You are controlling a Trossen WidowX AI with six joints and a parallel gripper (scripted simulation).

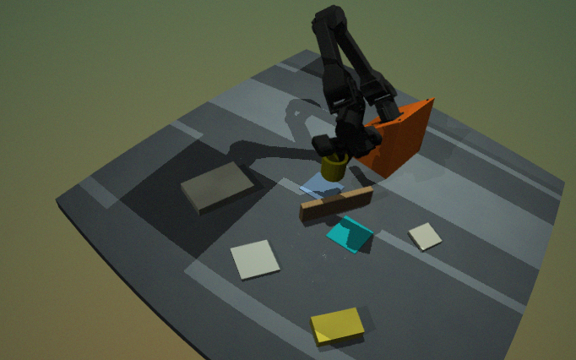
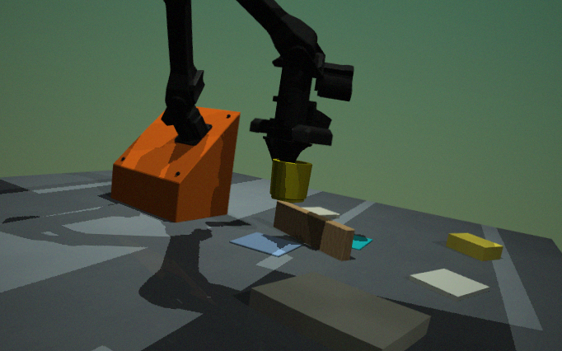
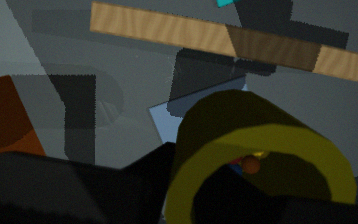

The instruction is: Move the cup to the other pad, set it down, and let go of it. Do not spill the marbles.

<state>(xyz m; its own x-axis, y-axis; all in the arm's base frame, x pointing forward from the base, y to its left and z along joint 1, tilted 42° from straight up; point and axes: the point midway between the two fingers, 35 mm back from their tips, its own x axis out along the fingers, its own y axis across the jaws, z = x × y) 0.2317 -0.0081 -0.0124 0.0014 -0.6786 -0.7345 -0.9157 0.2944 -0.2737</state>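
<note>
Right now my gripper tip is 120 mm to the right of the teal pad, 120 mm above it and 90 mm short of it. Also, from my gripper tip: yellow cup 20 mm ahead, 10 mm to the right; orange marble 40 mm ahead, 30 mm to the right, 20 mm below; wooden bar 100 mm below, 50 mm ahead, 40 mm to the left.
</note>
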